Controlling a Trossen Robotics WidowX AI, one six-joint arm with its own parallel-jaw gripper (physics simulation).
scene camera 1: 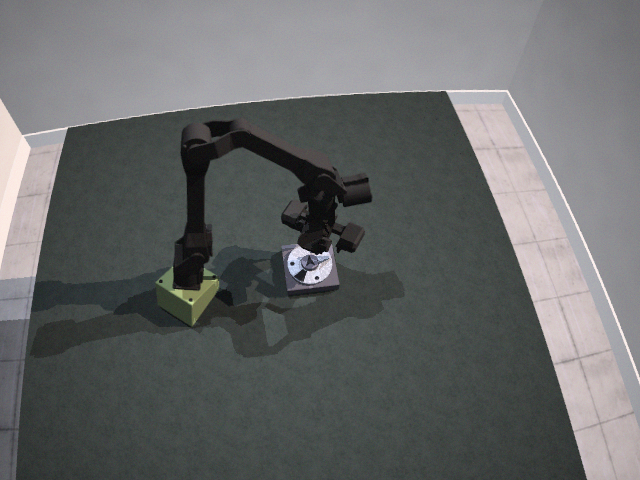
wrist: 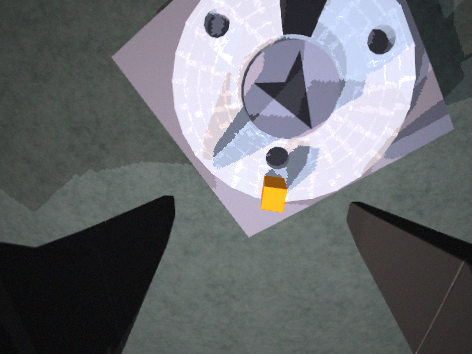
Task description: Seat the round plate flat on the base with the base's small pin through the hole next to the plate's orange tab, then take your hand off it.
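Where they show: gripper, fingertip midpoint: [scene camera 1: 323, 244] [wrist: 261, 208]; arm's base at its link origin: [scene camera 1: 187, 279].
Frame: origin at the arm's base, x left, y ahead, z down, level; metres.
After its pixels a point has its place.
The round whitish plate [scene camera 1: 324, 271] @(x 0.032, y 0.322, z 0.028 m) [wrist: 370, 115] @(x 0.081, y 0.260, z 0.024 m) lies on the square grey-purple base [scene camera 1: 330, 283] @(x 0.004, y 0.335, z 0.036 m) [wrist: 145, 60] @(x 0.010, y 0.342, z 0.037 m) and looks flat, with the base's round hub [scene camera 1: 310, 262] @(x 0.052, y 0.289, z 0.020 m) [wrist: 325, 75] @(x 0.056, y 0.273, z 0.020 m) showing through its centre. In the wrist view the orange tab [wrist: 273, 196] @(x 0.090, y 0.313, z 0.007 m) stands at the plate's near rim, beside a dark round hole [wrist: 277, 157] @(x 0.084, y 0.305, z 0.037 m). The small pin cannot be told apart inside that dark hole. My gripper [scene camera 1: 316, 249] @(x 0.094, y 0.320, z 0.009 m) [wrist: 261, 208] @(x 0.094, y 0.320, z 0.009 m) is open and empty; its fingers are wide apart on either side of the tab, above the base's near corner, and do not appear to touch the plate.
The arm stands on a yellow-green block [scene camera 1: 178, 302] @(x -0.059, y -0.017, z 0.001 m) left of the base. A dark green mat [scene camera 1: 361, 387] @(x -0.246, y 0.394, z 0.060 m) lies under everything, with pale tiled floor [scene camera 1: 584, 356] to the right. Two other holes and a black wedge mark [wrist: 302, 15] @(x 0.030, y 0.271, z 0.028 m) show on the plate.
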